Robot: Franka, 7 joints.
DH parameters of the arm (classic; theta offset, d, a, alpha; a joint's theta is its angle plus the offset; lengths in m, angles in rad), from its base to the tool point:
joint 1: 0 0.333 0 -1.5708
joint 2: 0 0 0 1.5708
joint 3: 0 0.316 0.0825 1.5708
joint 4: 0 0 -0.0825 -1.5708
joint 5: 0 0.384 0 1.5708
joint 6: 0 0 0.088 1.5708
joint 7: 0 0.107 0 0
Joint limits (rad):
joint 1: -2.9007..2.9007
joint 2: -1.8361..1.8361
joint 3: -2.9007..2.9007
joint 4: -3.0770..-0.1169
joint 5: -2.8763..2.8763
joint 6: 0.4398..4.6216
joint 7: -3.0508..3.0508
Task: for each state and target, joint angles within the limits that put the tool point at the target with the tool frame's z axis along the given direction. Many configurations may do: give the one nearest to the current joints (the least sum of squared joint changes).
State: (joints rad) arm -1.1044 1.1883 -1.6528 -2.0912 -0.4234 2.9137 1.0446
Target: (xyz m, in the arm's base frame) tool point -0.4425 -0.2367 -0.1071 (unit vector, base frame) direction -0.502 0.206 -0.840
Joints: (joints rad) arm -1.9070 1.4828 -0.7396 -1.9068 -0.6204 3.4240 1.0446
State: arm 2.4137 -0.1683 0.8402 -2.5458 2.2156 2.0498 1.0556
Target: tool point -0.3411 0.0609 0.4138 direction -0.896 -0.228 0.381
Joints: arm 2.4550 -0.7434 0.4473 -2.9685 2.7330 1.8209 1.0556
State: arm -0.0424 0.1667 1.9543 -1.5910 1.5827 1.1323 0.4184
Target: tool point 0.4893 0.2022 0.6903 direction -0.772 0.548 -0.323
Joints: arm -0.7351 0.4050 1.2095 -1.2999 0.8726 1.0126 0.4184
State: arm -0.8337 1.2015 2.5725 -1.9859 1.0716 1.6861 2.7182
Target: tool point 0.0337 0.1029 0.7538 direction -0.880 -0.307 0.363
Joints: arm -0.9289 1.5330 2.7382 -2.5244 1.4074 1.7870 2.7182
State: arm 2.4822 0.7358 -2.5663 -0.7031 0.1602 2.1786 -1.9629
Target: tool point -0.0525 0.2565 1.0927 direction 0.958 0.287 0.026
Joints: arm 2.7046 0.6041 -2.5946 -0.6139 0.2475 1.7516 -1.9629
